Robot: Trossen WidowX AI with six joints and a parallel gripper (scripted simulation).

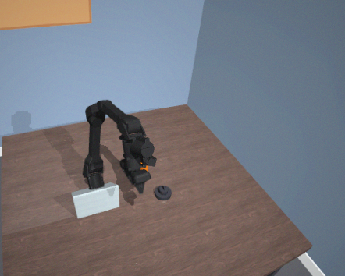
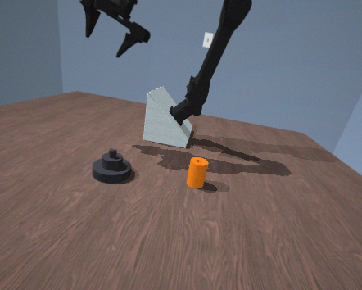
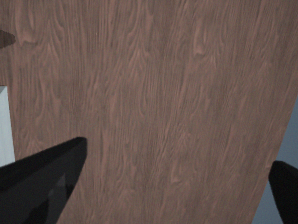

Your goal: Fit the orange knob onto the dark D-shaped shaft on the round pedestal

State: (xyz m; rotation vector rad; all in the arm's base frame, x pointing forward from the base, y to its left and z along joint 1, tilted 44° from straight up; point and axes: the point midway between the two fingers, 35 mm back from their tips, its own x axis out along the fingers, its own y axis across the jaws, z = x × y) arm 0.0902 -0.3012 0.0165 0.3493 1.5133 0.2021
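My gripper tip is 190 mm short of the orange knob, 300 mm to the right of it and 230 mm above it. Also, from my gripper tip: dark round pedestal (200 mm ahead, 110 mm to the left, 230 mm below).
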